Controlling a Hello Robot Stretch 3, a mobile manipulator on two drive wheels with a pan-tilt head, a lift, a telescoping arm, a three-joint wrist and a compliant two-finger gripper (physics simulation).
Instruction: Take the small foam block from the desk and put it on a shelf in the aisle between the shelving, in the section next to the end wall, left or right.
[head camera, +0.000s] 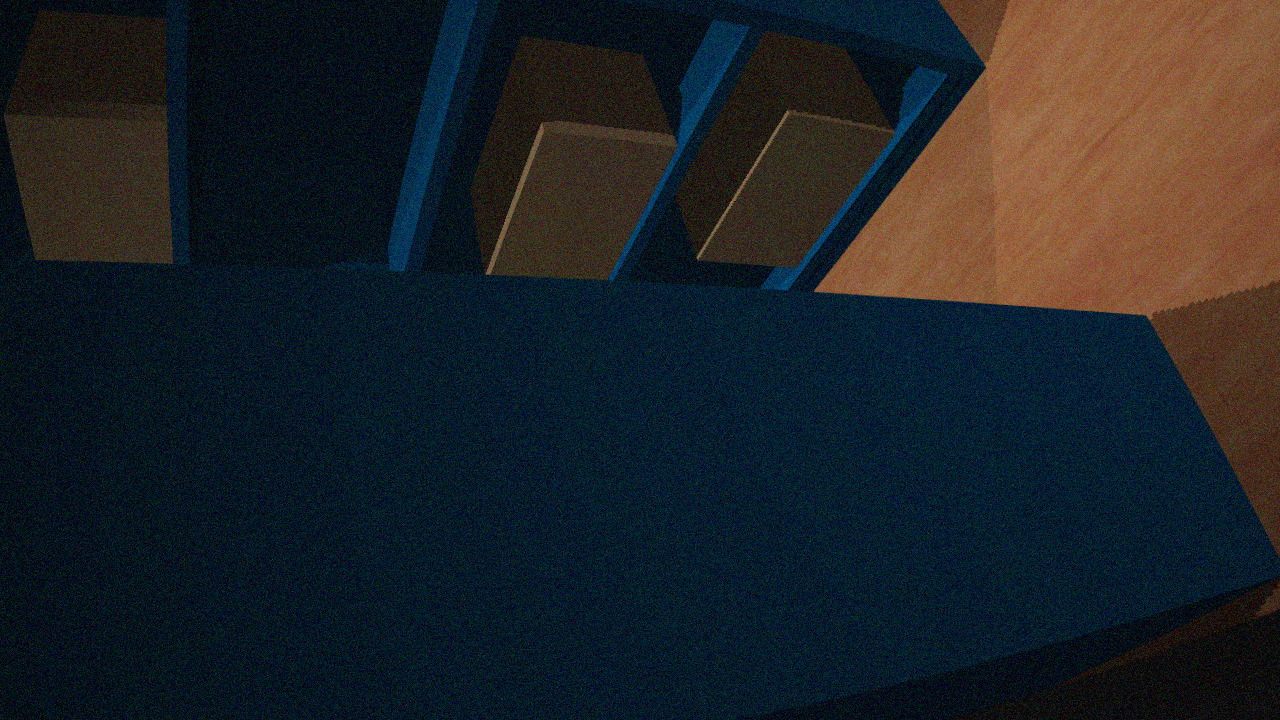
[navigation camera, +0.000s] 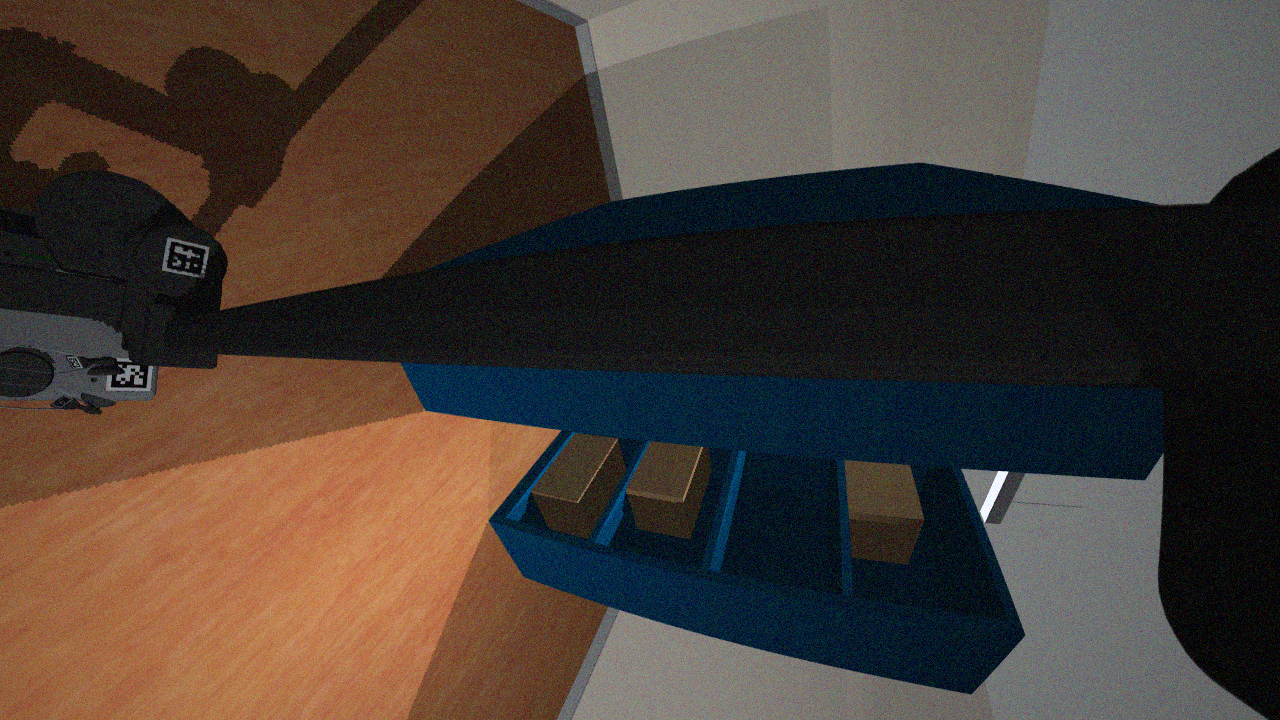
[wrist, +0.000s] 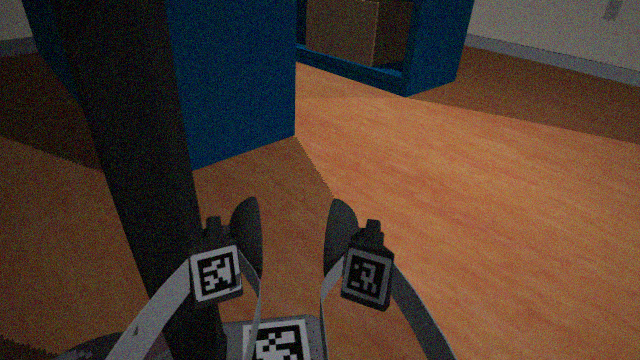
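Where they show: gripper, fingertip midpoint: (navigation camera: 119, 387) (wrist: 294, 224); robot's base, link origin: (navigation camera: 22, 368).
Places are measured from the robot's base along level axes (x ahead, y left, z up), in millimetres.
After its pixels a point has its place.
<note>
The foam block and the desk do not show in the current views. My gripper (navigation camera: 82, 385) (wrist: 294, 224) @[x 12, y 103, z 334 mm] is open, with floor showing between its fingertips in the wrist view. A near blue shelving unit (head camera: 626, 501) @[x -108, y 769, z 983 mm] (navigation camera: 716, 407) @[x 0, y 842, z 1075 mm] (wrist: 235, 75) @[x -60, y 802, z 218 mm] shows a plain panel, beyond the gripper in the wrist view. A far blue shelving unit (head camera: 427, 152) @[x 400, y 1654, z 991 mm] (navigation camera: 742, 617) @[x 783, y 1370, z 1106 mm] (wrist: 432, 55) @[x 740, y 1341, z 160 mm] has open shelves facing the near unit. Lit floor (head camera: 1092, 179) @[x 340, y 1011, z 1 mm] (navigation camera: 295, 501) @[x 346, y 491, z 1 mm] (wrist: 475, 200) @[x 496, y 526, z 1 mm] shows between the units. I cannot tell which section is next to the end wall.
Brown boxes (head camera: 581, 205) @[x 330, y 1695, z 671 mm] (navigation camera: 666, 474) @[x 364, y 1645, z 691 mm] (wrist: 340, 30) stand on the far unit's shelves. My dark arm (navigation camera: 716, 295) @[x -66, y 117, z 1227 mm] crosses in front of the near unit in the navigation view. A dark column (wrist: 130, 150) @[x -68, y 116, z 376 mm] stands left of the gripper in the wrist view. Pale walls (navigation camera: 716, 116) @[x -1650, y 1979, z 799 mm] (wrist: 550, 30) @[x 1976, y 2045, z 218 mm] rise behind.
</note>
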